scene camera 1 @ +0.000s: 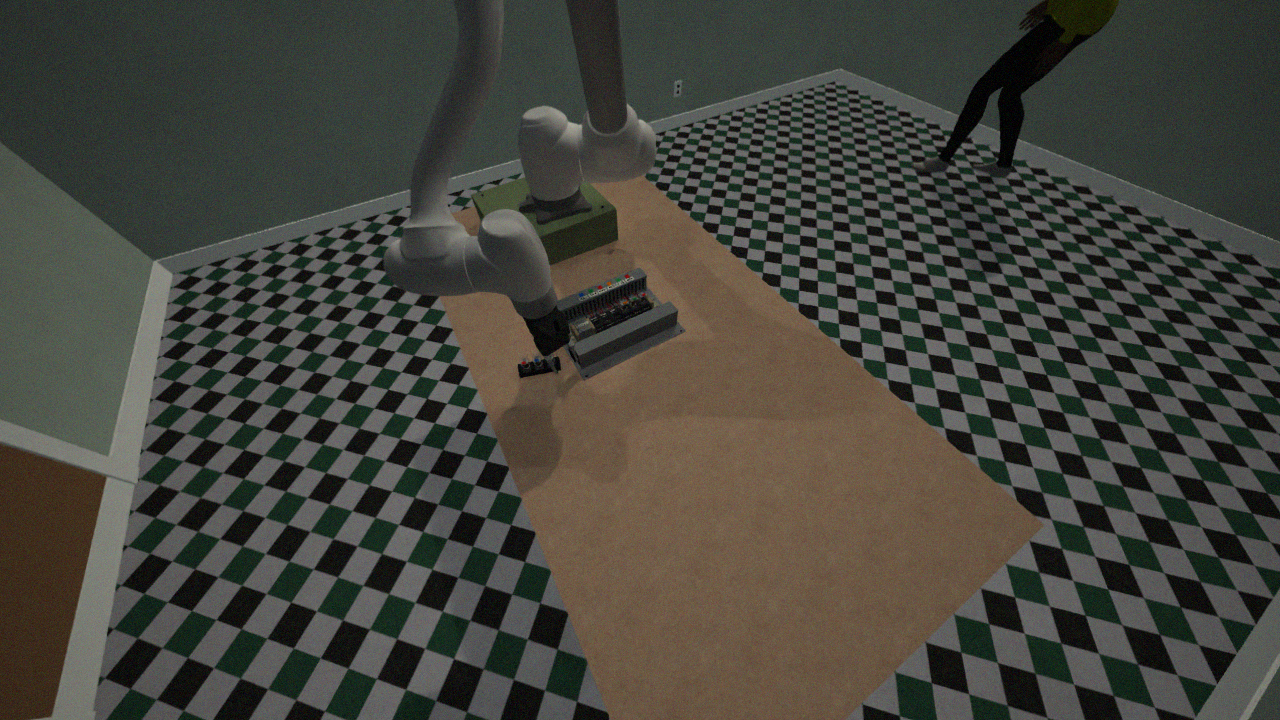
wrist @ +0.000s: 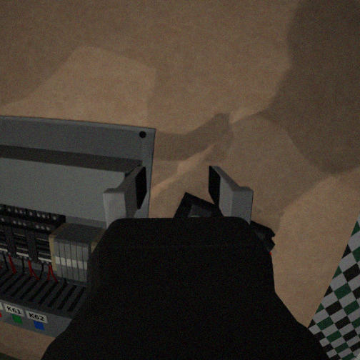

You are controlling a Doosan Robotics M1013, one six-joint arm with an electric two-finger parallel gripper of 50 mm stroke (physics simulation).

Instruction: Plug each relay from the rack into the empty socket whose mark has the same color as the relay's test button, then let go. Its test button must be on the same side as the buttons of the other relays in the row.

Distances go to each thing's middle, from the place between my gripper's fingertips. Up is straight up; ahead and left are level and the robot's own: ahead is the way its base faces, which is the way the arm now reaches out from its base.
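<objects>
There is the black relay rack [wrist: 184, 207], and my hand is 30 mm above it, 60 mm to the left of it and 50 mm past it.
</objects>
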